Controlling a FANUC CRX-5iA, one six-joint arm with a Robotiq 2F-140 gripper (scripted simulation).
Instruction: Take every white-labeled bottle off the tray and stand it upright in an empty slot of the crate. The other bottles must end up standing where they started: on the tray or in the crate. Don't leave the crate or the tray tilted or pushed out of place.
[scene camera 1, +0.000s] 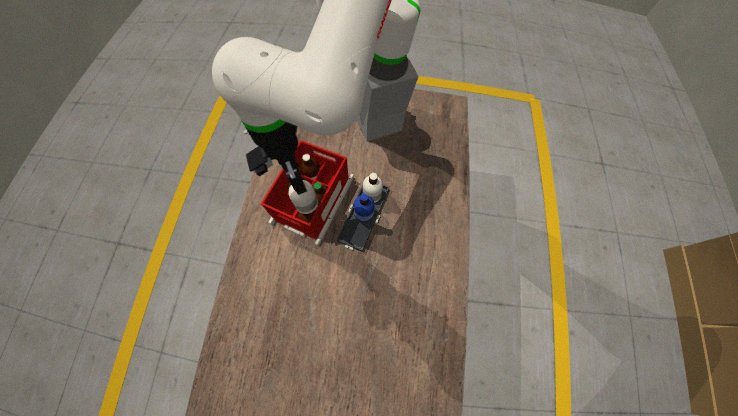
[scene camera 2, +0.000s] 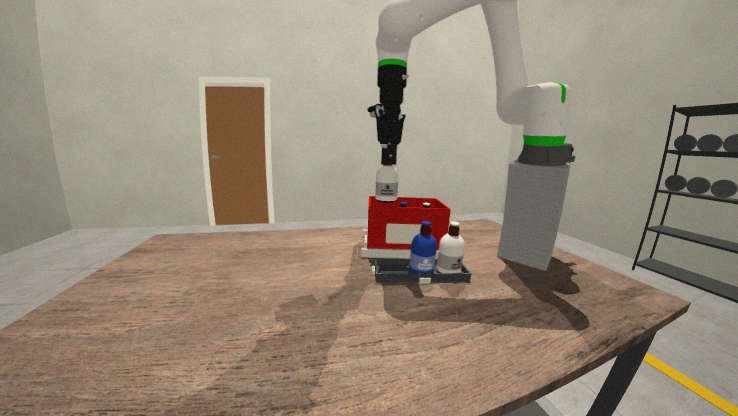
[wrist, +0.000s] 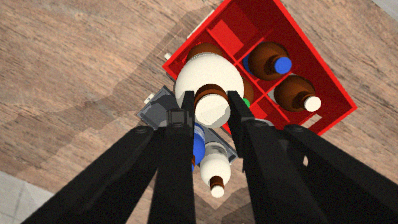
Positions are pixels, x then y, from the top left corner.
grey tray: scene camera 1; scene camera 2; wrist 154, 112
same spot on grey tray: (scene camera 2: 389, 269) = (scene camera 1: 351, 234)
